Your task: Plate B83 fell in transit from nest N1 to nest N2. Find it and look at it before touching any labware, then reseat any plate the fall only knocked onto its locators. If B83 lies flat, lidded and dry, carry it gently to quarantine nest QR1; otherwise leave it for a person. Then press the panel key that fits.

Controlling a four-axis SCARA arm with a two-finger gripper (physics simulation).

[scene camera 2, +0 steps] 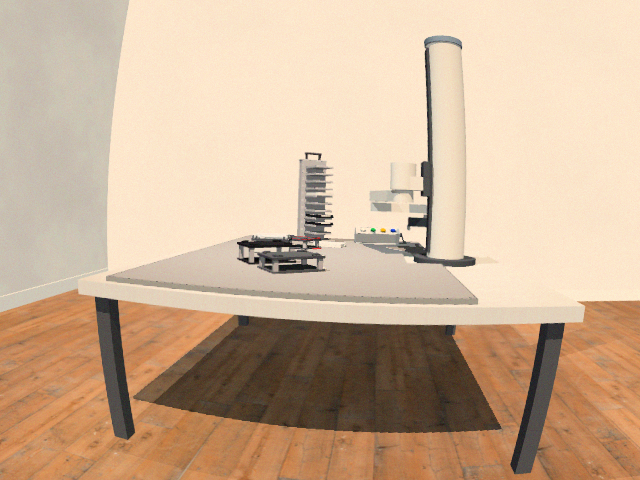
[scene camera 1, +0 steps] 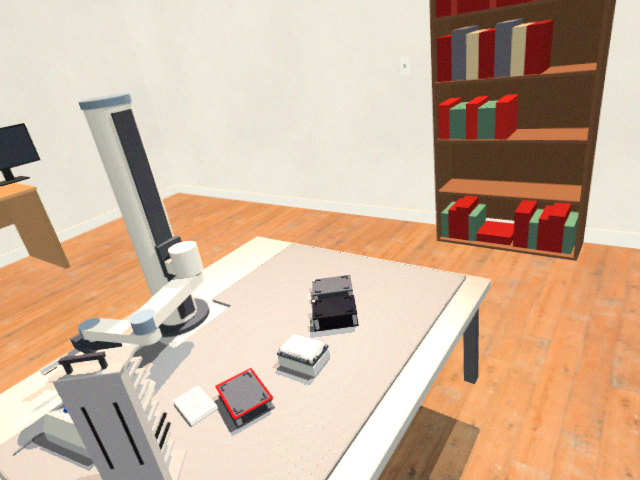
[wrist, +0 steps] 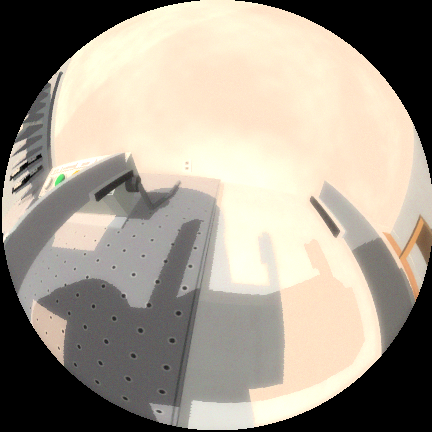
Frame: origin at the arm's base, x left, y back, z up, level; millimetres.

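Seen in the pictures: gripper, fingertip midpoint: (scene camera 2: pixel 424 227) (wrist: pixel 221 169); arm's base at its link origin: (scene camera 2: pixel 444 262) (scene camera 1: pixel 180 318).
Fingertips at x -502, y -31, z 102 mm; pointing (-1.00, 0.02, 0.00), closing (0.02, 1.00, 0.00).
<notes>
Pixels of each thing's top centre, then the offset from my fingertips to it. "spot": a spot on its surface instead.
- red-rimmed nest at its top centre: (scene camera 1: pixel 242 390) (scene camera 2: pixel 297 236) dx +285, dy -574, dz -43 mm
- pale block nest at a spot on its surface: (scene camera 1: pixel 300 362) spot: dx +457, dy -662, dz -40 mm
- black nest at its top centre: (scene camera 2: pixel 266 241) (scene camera 1: pixel 333 305) dx +751, dy -597, dz -24 mm
- grey nest at its top centre: (scene camera 2: pixel 290 251) (scene camera 1: pixel 331 283) dx +896, dy -488, dz -38 mm
- key panel at its top centre: (wrist: pixel 73 163) (scene camera 1: pixel 75 417) (scene camera 2: pixel 377 226) dx -42, dy -232, dz -5 mm
- green key at its top centre: (wrist: pixel 58 175) dx -16, dy -253, dz -14 mm
- cable at a spot on its surface: (wrist: pixel 165 195) spot: dx -104, dy -85, dz -82 mm
A white plate (scene camera 1: pixel 195 405) (scene camera 2: pixel 332 244) lies on the mat beside the red-rimmed nest (scene camera 1: pixel 244 393); its lid, label and any wetness cannot be made out. Another white plate (scene camera 1: pixel 302 346) sits on a pale block nest (scene camera 1: pixel 299 364); whether it is level is unclear. A black nest (scene camera 1: pixel 333 305) (scene camera 2: pixel 264 243) and a grey nest (scene camera 1: pixel 331 284) (scene camera 2: pixel 292 255) have bare tops. The key panel (scene camera 2: pixel 377 237) (wrist: pixel 118 204) shows a green key (wrist: pixel 60 180) in the wrist view, partly behind a finger. My gripper (wrist: pixel 221 169) is open and empty, beside the panel and above the table's arm-side edge.
A tall shelf rack (scene camera 1: pixel 107 423) (scene camera 2: pixel 301 196) stands near the panel and hides part of it in scene camera 1. A cable (wrist: pixel 165 195) runs from the panel. The arm's column (scene camera 1: pixel 121 191) (scene camera 2: pixel 447 155) stands at the table's edge. A bookcase (scene camera 1: pixel 435 155) stands beyond the table.
</notes>
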